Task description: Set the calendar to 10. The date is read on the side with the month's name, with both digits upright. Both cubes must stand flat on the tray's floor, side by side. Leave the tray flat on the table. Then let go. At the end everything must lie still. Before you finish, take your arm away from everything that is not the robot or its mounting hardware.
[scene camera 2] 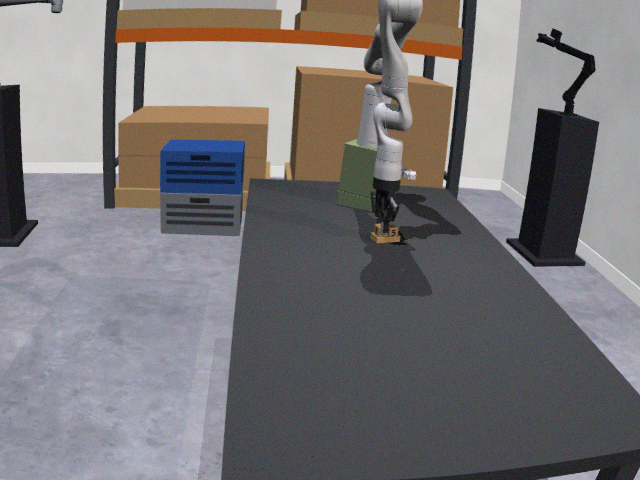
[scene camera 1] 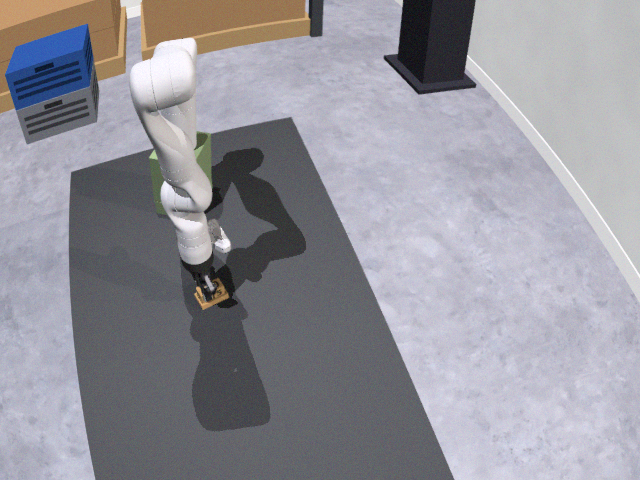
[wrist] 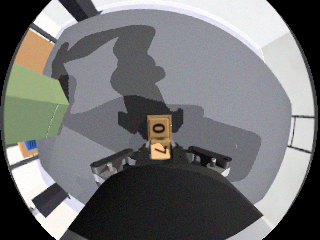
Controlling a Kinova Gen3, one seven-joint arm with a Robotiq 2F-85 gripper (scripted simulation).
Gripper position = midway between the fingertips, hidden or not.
Observation:
In view: the gripper [scene camera 2: 381, 231].
The gripper also shows in scene camera 1 [scene camera 1: 204, 294] and in the wrist view [wrist: 160, 145].

